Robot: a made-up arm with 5 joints. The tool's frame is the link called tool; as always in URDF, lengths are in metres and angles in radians. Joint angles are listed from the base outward.
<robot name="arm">
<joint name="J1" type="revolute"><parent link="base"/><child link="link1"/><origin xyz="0 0 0.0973" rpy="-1.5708 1.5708 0"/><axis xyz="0 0 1"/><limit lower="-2.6" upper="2.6"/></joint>
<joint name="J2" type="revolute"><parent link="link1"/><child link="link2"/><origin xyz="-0.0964 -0.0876 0.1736" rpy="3.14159 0 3.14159"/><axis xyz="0 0 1"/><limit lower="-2.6" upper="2.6"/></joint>
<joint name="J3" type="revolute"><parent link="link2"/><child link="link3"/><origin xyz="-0.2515 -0.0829 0.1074" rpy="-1.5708 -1.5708 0"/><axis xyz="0 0 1"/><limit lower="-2.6" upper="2.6"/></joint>
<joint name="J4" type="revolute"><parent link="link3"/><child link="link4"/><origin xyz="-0.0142 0.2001 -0.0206" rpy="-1.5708 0 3.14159"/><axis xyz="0 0 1"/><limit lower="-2.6" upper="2.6"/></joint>
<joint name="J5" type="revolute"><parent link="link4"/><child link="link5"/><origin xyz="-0.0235 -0.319 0.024" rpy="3.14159 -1.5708 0"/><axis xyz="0 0 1"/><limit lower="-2.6" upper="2.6"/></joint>
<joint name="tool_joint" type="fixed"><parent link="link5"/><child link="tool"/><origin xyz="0.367 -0.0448 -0.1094" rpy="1.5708 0 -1.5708"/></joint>
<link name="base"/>
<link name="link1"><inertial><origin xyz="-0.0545 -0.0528 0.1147"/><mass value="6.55"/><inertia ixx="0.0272" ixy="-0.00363" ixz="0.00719" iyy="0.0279" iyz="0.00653" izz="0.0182"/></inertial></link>
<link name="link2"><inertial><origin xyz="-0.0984 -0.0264 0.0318"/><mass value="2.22"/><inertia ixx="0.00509" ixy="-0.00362" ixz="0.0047" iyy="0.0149" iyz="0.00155" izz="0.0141"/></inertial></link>
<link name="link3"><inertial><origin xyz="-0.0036 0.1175 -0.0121"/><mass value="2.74"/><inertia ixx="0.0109" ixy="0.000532" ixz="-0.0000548" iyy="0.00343" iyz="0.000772" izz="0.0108"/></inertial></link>
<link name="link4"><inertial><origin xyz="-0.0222 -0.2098 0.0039"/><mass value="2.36"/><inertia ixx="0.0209" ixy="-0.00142" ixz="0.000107" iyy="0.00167" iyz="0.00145" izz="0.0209"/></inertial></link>
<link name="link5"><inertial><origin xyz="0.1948 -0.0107 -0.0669"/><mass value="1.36"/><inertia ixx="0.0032" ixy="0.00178" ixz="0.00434" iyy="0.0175" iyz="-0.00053" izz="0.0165"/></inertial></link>
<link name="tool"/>
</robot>
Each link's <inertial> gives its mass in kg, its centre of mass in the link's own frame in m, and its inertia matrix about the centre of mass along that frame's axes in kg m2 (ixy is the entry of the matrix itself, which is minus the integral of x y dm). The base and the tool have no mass. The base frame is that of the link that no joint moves.
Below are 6 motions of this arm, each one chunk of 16 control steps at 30 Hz.
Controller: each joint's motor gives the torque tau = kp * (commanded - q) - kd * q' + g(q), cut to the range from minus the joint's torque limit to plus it. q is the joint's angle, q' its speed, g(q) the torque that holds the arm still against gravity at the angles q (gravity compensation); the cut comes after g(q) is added. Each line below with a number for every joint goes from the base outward.
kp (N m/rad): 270 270 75 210 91
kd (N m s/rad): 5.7 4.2 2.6 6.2 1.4
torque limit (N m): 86 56 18 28 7.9
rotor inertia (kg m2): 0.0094 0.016 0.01 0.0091 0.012
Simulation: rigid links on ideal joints. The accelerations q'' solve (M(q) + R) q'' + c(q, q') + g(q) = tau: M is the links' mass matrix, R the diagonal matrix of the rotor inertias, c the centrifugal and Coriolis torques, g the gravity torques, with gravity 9.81 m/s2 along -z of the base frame. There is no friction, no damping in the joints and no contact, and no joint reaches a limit. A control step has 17 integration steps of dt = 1/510 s. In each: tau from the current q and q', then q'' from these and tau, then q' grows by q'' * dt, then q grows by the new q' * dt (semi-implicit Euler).
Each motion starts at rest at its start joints. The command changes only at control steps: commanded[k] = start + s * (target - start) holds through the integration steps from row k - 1 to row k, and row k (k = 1, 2, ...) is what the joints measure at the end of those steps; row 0 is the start. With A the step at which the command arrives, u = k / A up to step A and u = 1 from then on. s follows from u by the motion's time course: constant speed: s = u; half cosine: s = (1 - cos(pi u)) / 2; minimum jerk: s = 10 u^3 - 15 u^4 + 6 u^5; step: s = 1 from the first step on.
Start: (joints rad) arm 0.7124 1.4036 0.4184 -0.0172 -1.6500
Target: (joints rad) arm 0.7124 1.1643 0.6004 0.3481 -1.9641
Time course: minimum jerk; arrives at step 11
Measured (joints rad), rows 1 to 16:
1: 0.7120 1.4023 0.4180 -0.0159 -1.6510
2: 0.7096 1.3946 0.4159 -0.0077 -1.6586
3: 0.7057 1.3763 0.4135 0.0134 -1.6807
4: 0.7023 1.3466 0.4159 0.0500 -1.7205
5: 0.7013 1.3076 0.4290 0.1009 -1.7742
6: 0.7039 1.2640 0.4563 0.1613 -1.8335
7: 0.7097 1.2219 0.4968 0.2238 -1.8900
8: 0.7171 1.1878 0.5459 0.2803 -1.9363
9: 0.7239 1.1663 0.5963 0.3237 -1.9671
10: 0.7281 1.1584 0.6397 0.3504 -1.9802
11: 0.7284 1.1602 0.6680 0.3619 -1.9782
12: 0.7240 1.1647 0.6761 0.3644 -1.9700
13: 0.7168 1.1680 0.6647 0.3622 -1.9646
14: 0.7099 1.1692 0.6407 0.3573 -1.9643
15: 0.7055 1.1686 0.6129 0.3513 -1.9655
16: 0.7046 1.1668 0.5890 0.3459 -1.9649

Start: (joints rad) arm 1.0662 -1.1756 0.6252 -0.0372 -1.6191
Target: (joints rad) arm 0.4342 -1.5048 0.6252 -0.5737 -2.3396
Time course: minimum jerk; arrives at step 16
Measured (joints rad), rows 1 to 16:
1: 1.0651 -1.1762 0.6253 -0.0380 -1.6199
2: 1.0580 -1.1805 0.6261 -0.0430 -1.6263
3: 1.0394 -1.1915 0.6275 -0.0564 -1.6461
4: 1.0068 -1.2102 0.6293 -0.0808 -1.6848
5: 0.9604 -1.2360 0.6310 -0.1173 -1.7427
6: 0.9020 -1.2680 0.6323 -0.1648 -1.8156
7: 0.8344 -1.3044 0.6328 -0.2208 -1.8980
8: 0.7616 -1.3432 0.6323 -0.2818 -1.9846
9: 0.6879 -1.3815 0.6309 -0.3441 -2.0707
10: 0.6176 -1.4169 0.6285 -0.4037 -2.1513
11: 0.5549 -1.4472 0.6252 -0.4570 -2.2217
12: 0.5034 -1.4709 0.6210 -0.5012 -2.2779
13: 0.4657 -1.4876 0.6162 -0.5345 -2.3173
14: 0.4426 -1.4975 0.6114 -0.5566 -2.3396
15: 0.4327 -1.5019 0.6076 -0.5686 -2.3469
16: 0.4318 -1.5031 0.6060 -0.5734 -2.3443

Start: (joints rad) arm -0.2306 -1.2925 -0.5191 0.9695 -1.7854
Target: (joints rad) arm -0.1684 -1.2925 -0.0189 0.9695 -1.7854
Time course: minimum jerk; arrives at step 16
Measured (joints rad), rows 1 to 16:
1: -0.2305 -1.2925 -0.5189 0.9694 -1.7854
2: -0.2298 -1.2925 -0.5176 0.9689 -1.7852
3: -0.2280 -1.2927 -0.5129 0.9678 -1.7848
4: -0.2247 -1.2929 -0.5018 0.9662 -1.7843
5: -0.2198 -1.2933 -0.4810 0.9646 -1.7839
6: -0.2136 -1.2936 -0.4479 0.9635 -1.7840
7: -0.2064 -1.2938 -0.4016 0.9635 -1.7847
8: -0.1985 -1.2938 -0.3430 0.9646 -1.7860
9: -0.1908 -1.2936 -0.2753 0.9669 -1.7877
10: -0.1839 -1.2932 -0.2031 0.9699 -1.7892
11: -0.1786 -1.2925 -0.1322 0.9729 -1.7902
12: -0.1751 -1.2918 -0.0682 0.9755 -1.7903
13: -0.1732 -1.2912 -0.0165 0.9772 -1.7895
14: -0.1726 -1.2907 0.0195 0.9781 -1.7884
15: -0.1724 -1.2905 0.0379 0.9782 -1.7874
16: -0.1721 -1.2907 0.0399 0.9774 -1.7867

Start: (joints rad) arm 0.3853 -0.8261 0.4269 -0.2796 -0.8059
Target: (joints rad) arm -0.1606 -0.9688 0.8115 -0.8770 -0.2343
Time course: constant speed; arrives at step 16
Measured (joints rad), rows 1 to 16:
1: 0.3595 -0.8347 0.4458 -0.3053 -0.7804
2: 0.3225 -0.8449 0.4691 -0.3399 -0.7368
3: 0.2865 -0.8536 0.4897 -0.3752 -0.6927
4: 0.2520 -0.8621 0.5093 -0.4123 -0.6555
5: 0.2183 -0.8709 0.5298 -0.4509 -0.6230
6: 0.1845 -0.8794 0.5518 -0.4899 -0.5902
7: 0.1506 -0.8880 0.5751 -0.5280 -0.5550
8: 0.1164 -0.8971 0.5993 -0.5651 -0.5183
9: 0.0823 -0.9064 0.6240 -0.6019 -0.4815
10: 0.0482 -0.9156 0.6490 -0.6387 -0.4454
11: 0.0142 -0.9245 0.6739 -0.6759 -0.4100
12: -0.0199 -0.9333 0.6985 -0.7133 -0.3748
13: -0.0540 -0.9421 0.7226 -0.7508 -0.3393
14: -0.0880 -0.9510 0.7463 -0.7883 -0.3036
15: -0.1221 -0.9600 0.7698 -0.8256 -0.2676
16: -0.1562 -0.9690 0.7932 -0.8630 -0.2318

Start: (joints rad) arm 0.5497 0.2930 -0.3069 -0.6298 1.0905
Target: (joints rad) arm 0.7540 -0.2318 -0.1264 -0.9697 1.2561
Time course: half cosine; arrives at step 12
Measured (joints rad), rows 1 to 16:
1: 0.5492 0.2880 -0.3072 -0.6328 1.0889
2: 0.5504 0.2697 -0.3079 -0.6447 1.0869
3: 0.5586 0.2345 -0.3086 -0.6694 1.0915
4: 0.5779 0.1819 -0.3072 -0.7059 1.1072
5: 0.6079 0.1143 -0.3011 -0.7490 1.1329
6: 0.6447 0.0369 -0.2879 -0.7917 1.1634
7: 0.6823 -0.0430 -0.2661 -0.8292 1.1935
8: 0.7150 -0.1171 -0.2354 -0.8601 1.2203
9: 0.7395 -0.1781 -0.1967 -0.8865 1.2431
10: 0.7551 -0.2207 -0.1528 -0.9114 1.2616
11: 0.7626 -0.2429 -0.1086 -0.9355 1.2745
12: 0.7636 -0.2456 -0.0702 -0.9563 1.2808
13: 0.7591 -0.2369 -0.0436 -0.9711 1.2795
14: 0.7529 -0.2292 -0.0332 -0.9790 1.2739
15: 0.7497 -0.2276 -0.0391 -0.9803 1.2689
16: 0.7509 -0.2300 -0.0578 -0.9769 1.2657

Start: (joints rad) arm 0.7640 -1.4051 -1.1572 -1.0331 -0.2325
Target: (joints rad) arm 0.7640 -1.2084 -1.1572 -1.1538 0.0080
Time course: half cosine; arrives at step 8
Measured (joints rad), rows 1 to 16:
1: 0.7667 -1.4021 -1.1576 -1.0342 -0.2266
2: 0.7740 -1.3913 -1.1586 -1.0387 -0.2031
3: 0.7831 -1.3710 -1.1597 -1.0483 -0.1581
4: 0.7899 -1.3419 -1.1609 -1.0637 -0.1009
5: 0.7915 -1.3059 -1.1624 -1.0844 -0.0460
6: 0.7864 -1.2661 -1.1643 -1.1085 -0.0041
7: 0.7742 -1.2270 -1.1663 -1.1336 0.0193
8: 0.7562 -1.1938 -1.1678 -1.1565 0.0215
9: 0.7381 -1.1692 -1.1683 -1.1744 0.0075
10: 0.7261 -1.1538 -1.1672 -1.1859 -0.0084
11: 0.7219 -1.1488 -1.1642 -1.1907 -0.0147
12: 0.7250 -1.1548 -1.1597 -1.1894 -0.0105
13: 0.7345 -1.1697 -1.1552 -1.1824 -0.0015
14: 0.7481 -1.1899 -1.1524 -1.1713 0.0071
15: 0.7632 -1.2112 -1.1523 -1.1581 0.0134
16: 0.7770 -1.2298 -1.1546 -1.1455 0.0172

